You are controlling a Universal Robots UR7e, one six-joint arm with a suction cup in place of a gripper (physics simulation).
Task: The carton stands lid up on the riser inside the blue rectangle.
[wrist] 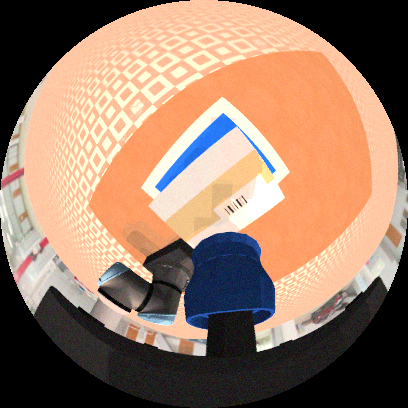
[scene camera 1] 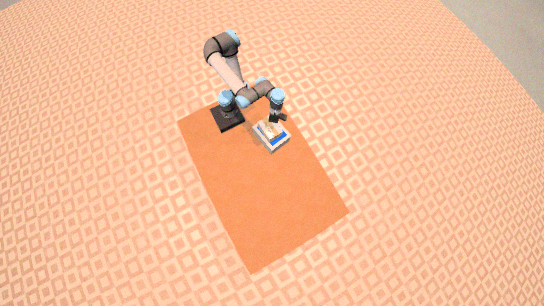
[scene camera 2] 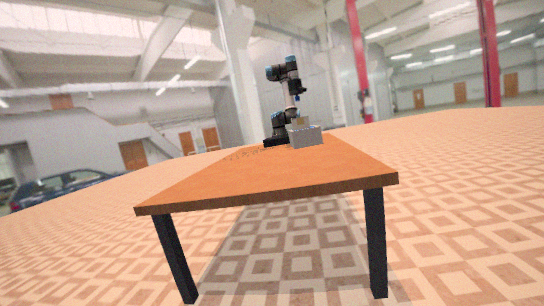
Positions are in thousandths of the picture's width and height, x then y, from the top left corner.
My suction cup (wrist: 560,675) holds nothing. The cup hangs 17 cm from the middle of a carton (wrist: 555,460), above it. Further things: a riser (wrist: 536,293).
